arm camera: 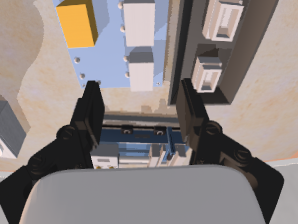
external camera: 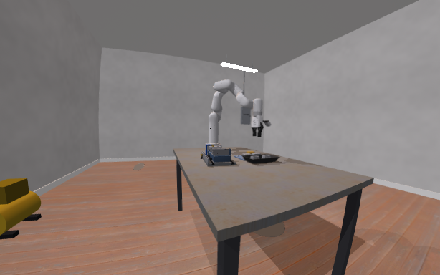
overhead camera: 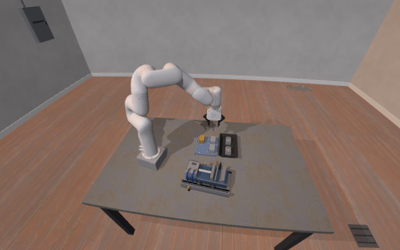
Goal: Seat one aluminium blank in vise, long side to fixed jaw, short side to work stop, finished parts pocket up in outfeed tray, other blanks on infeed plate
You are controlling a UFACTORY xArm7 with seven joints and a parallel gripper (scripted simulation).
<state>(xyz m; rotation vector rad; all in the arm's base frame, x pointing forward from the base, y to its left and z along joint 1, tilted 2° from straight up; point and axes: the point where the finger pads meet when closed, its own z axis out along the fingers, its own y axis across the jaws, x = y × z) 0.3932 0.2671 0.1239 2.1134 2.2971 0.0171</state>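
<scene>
Right now the brass blank is 170 mm below my hand, 90 mm behind it and 10 mm to the right of it. Also, from my hand: white piston rod (330 mm to the right, 120 mm below); then vise (330 mm to the right, 160 mm below, 20 mm ahead).
</scene>
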